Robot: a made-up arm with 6 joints.
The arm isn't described. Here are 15 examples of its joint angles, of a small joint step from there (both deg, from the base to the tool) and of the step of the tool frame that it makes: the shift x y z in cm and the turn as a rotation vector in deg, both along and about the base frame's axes.
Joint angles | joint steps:
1: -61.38 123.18 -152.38 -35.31 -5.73 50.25 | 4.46 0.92 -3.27 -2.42 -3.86 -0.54
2: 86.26 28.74 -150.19 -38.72 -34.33 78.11 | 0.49 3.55 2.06 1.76 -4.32 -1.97
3: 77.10 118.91 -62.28 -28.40 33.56 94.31 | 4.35 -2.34 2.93 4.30 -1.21 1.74
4: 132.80 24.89 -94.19 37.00 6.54 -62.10 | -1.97 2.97 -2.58 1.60 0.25 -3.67
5: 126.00 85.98 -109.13 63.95 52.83 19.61 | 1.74 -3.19 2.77 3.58 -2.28 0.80
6: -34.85 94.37 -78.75 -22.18 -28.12 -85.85 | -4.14 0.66 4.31 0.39 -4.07 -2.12
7: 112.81 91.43 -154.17 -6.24 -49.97 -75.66 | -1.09 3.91 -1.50 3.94 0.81 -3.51
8: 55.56 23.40 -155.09 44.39 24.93 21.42 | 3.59 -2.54 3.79 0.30 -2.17 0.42
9: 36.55 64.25 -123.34 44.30 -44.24 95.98 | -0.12 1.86 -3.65 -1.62 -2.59 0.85
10: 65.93 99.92 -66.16 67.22 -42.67 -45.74 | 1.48 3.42 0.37 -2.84 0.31 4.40
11: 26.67 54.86 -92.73 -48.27 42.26 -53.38 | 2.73 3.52 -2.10 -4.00 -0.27 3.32
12: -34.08 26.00 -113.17 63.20 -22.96 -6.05 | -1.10 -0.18 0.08 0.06 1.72 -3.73
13: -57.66 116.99 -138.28 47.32 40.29 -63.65 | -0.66 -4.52 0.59 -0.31 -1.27 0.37
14: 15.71 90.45 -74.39 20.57 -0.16 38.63 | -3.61 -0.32 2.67 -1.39 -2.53 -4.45
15: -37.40 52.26 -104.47 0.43 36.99 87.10 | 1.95 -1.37 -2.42 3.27 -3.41 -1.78
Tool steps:
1: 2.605 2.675 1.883 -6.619 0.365 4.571
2: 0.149 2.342 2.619 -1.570 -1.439 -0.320
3: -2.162 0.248 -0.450 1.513 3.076 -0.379
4: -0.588 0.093 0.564 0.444 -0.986 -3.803
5: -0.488 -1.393 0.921 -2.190 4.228 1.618
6: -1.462 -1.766 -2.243 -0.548 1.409 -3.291
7: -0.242 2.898 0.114 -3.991 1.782 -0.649
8: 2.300 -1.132 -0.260 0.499 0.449 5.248
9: -1.063 -1.192 0.591 3.060 -2.820 -1.616
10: -0.533 0.900 -1.717 -0.666 1.499 2.565
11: 0.909 1.184 0.460 -0.067 -0.563 0.797
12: 0.105 0.764 0.131 0.461 2.024 -4.528
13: -1.448 0.959 3.072 -3.656 -2.869 -1.634
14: -0.249 -2.648 -0.418 -5.739 -1.414 -3.311
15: -0.422 1.650 2.403 -4.171 -5.914 3.971
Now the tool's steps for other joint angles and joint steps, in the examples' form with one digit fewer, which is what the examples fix.
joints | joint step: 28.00 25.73 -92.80 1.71 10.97 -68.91 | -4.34 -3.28 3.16 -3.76 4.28 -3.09
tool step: 0.07 0.26 -1.34 -4.28 2.56 -10.57
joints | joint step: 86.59 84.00 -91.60 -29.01 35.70 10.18 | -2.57 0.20 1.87 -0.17 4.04 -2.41
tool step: 1.69 -1.04 -2.13 -6.45 -1.38 -3.65
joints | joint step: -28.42 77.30 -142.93 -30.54 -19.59 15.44 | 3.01 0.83 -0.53 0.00 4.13 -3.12
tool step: 1.29 -1.17 0.02 3.09 2.22 -0.77
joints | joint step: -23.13 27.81 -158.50 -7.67 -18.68 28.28 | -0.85 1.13 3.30 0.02 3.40 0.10
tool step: 2.27 -0.41 3.45 3.33 7.06 -0.47
